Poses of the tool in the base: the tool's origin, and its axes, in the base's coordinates. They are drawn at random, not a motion.
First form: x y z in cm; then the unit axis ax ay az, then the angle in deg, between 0 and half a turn.
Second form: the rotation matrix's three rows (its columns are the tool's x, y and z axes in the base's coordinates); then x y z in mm. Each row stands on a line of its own. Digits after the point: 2 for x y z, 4 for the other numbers.
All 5 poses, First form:
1: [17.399, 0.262, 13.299, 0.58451, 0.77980, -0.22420, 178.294]
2: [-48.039, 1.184, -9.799, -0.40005, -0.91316, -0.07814, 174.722]
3: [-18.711, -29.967, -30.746, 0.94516, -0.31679, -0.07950, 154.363]
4: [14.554, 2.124, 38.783, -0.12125, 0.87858, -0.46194, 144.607]
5: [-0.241, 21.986, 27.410, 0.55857, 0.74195, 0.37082, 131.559]
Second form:
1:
-0.3164, 0.9181, -0.2388
0.9047, 0.2163, -0.3670
-0.2853, -0.3322, -0.8990
173.99, 2.62, 132.99

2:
-0.6764, 0.7363, -0.0216
0.7219, 0.6684, 0.1792
0.1464, 0.1056, -0.9836
-480.39, 11.84, -97.99

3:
0.7972, -0.5350, -0.2799
-0.6038, -0.7107, -0.3610
-0.0058, 0.4568, -0.8895
-187.11, -299.67, -307.46

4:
-0.7885, 0.0742, 0.6105
-0.4609, 0.5860, -0.6665
-0.4072, -0.8069, -0.4279
145.54, 21.24, 387.83

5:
-0.1444, 0.4119, 0.8997
0.9668, 0.2523, 0.0397
-0.2106, 0.8756, -0.4347
-2.41, 219.86, 274.10

